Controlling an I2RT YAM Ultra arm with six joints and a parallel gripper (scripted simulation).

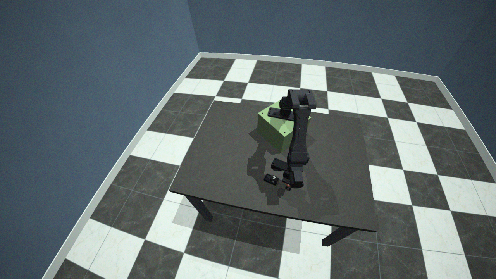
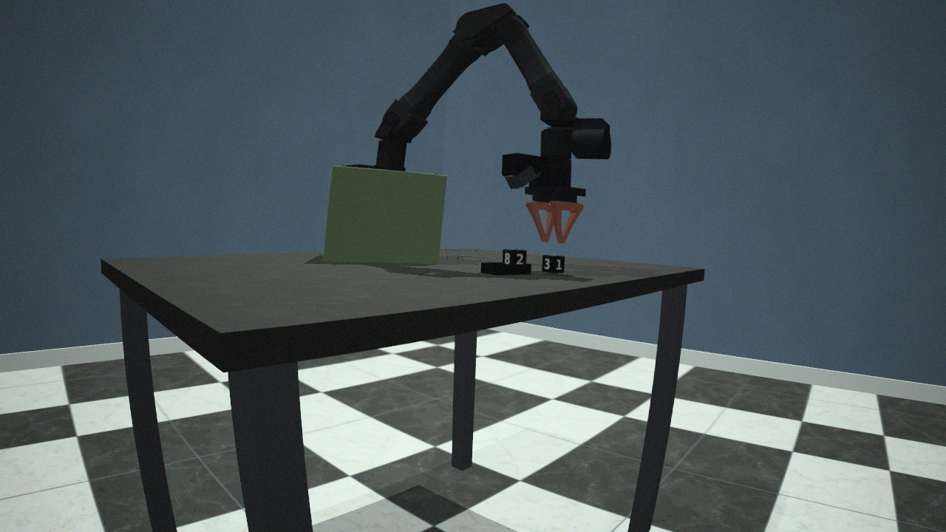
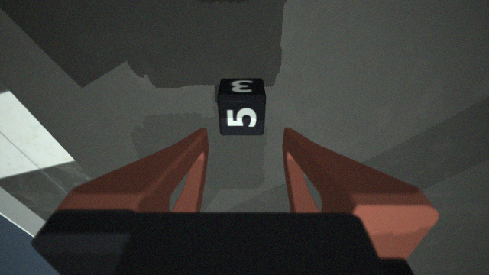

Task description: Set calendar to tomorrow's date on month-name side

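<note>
The calendar cube lies 5 cm below my hand. From my hand the other things lie so: black tray (10 cm to the right, 5 cm below, 2 cm behind).
</note>
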